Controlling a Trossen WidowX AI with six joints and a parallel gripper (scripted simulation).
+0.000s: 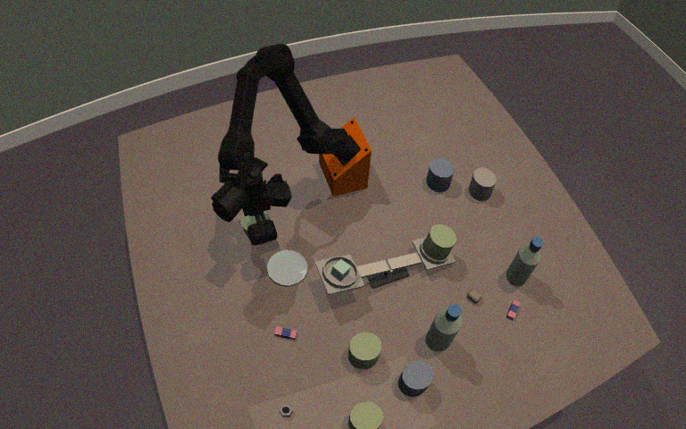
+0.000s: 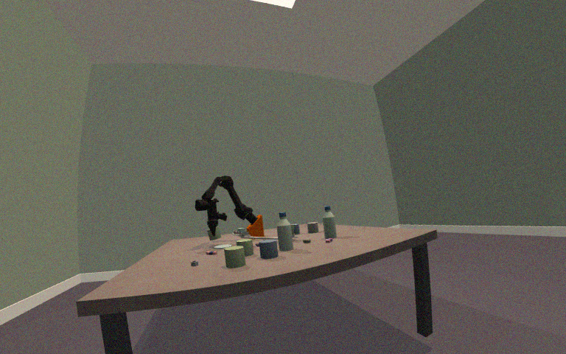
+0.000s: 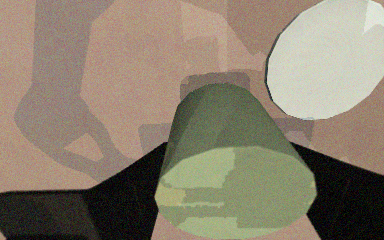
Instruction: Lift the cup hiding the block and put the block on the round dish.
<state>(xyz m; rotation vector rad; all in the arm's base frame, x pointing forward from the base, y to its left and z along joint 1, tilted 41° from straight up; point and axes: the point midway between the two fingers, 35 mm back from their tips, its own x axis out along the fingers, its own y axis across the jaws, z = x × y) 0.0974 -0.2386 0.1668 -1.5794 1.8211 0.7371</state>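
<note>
The green block is 20 cm ahead of my gripper tip, 13 cm to the left of it and 3 cm above it. From my gripper tip the other things lie so: balance (22 cm ahead, 25 cm to the left, 4 cm below); balance beam (21 cm ahead, 25 cm to the left, 2 cm below); round dish (10 cm ahead, 3 cm to the left, 6 cm below).
</note>
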